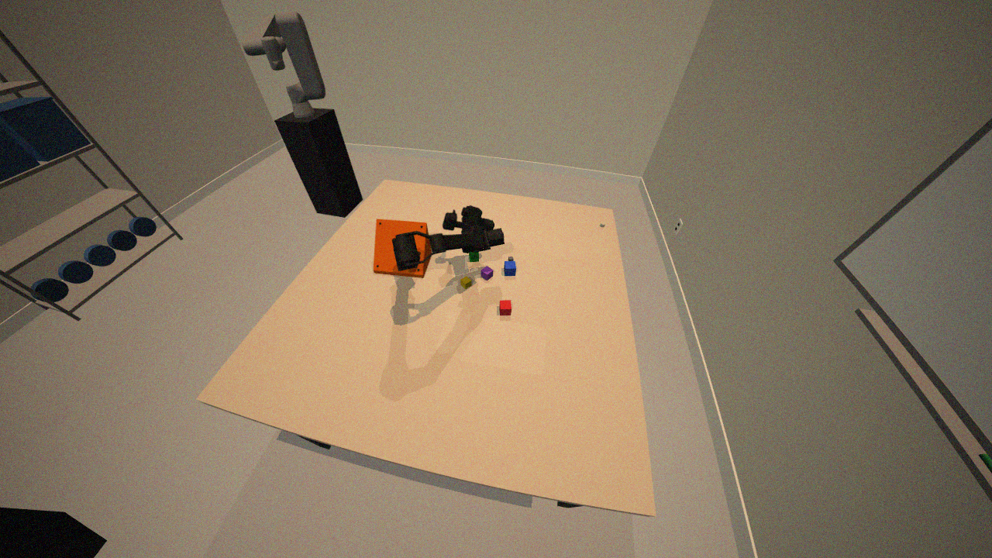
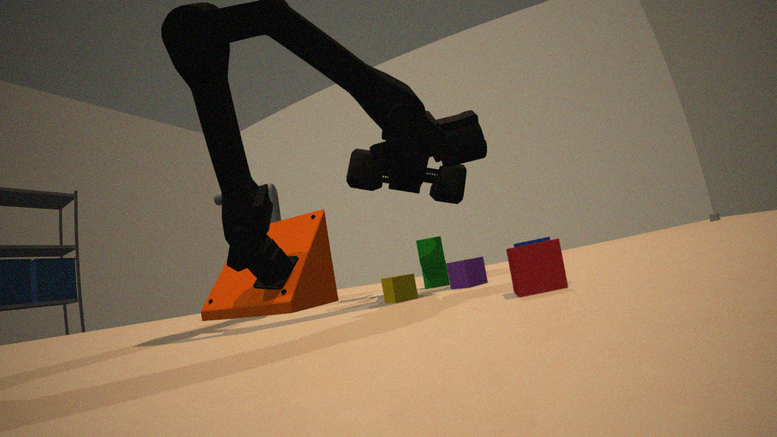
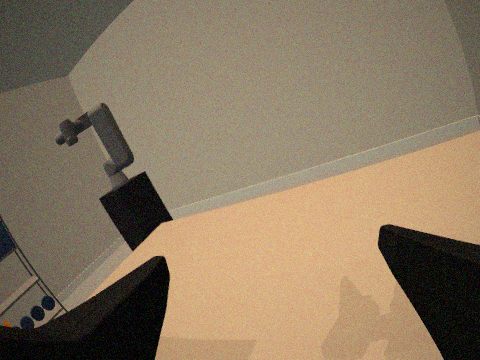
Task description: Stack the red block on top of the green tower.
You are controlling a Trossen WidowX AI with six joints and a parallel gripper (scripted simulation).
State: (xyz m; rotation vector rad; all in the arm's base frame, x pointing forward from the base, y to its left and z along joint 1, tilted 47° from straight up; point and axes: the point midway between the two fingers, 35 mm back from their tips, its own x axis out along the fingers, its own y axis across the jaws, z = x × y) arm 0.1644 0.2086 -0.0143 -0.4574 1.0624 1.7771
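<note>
The red block lies 29 cm to the right of my gripper tip, 23 cm ahead of it and 16 cm below it. The rest, counted from my gripper tip: purple block: 16 cm below, 14 cm to the right, 13 cm ahead; then blue block: 21 cm ahead, 16 cm below, 10 cm to the right; then yellow block: 21 cm to the right, 17 cm below, 6 cm ahead.
</note>
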